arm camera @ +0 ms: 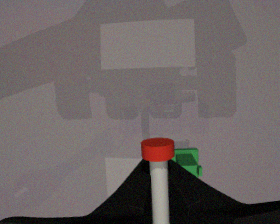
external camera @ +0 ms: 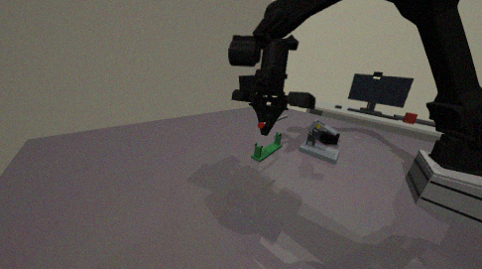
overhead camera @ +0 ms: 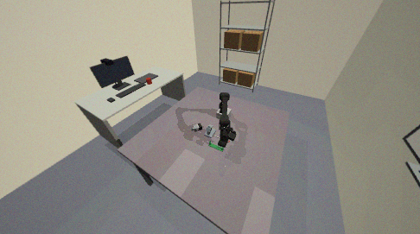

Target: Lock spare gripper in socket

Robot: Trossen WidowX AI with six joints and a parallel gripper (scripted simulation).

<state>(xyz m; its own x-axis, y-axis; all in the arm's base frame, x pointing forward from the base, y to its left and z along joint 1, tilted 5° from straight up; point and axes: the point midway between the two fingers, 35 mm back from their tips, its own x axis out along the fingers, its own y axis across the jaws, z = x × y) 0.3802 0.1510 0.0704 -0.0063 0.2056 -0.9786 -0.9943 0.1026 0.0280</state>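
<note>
Right now my gripper tip is 9 cm to the left of the green cradle, 7 cm above it and 2 cm short of it. Also, from my gripper tip: mount 20 cm to the right, 11 cm behind, 4 cm below; spare gripper 36 cm to the right, 11 cm behind, 7 cm below.
</note>
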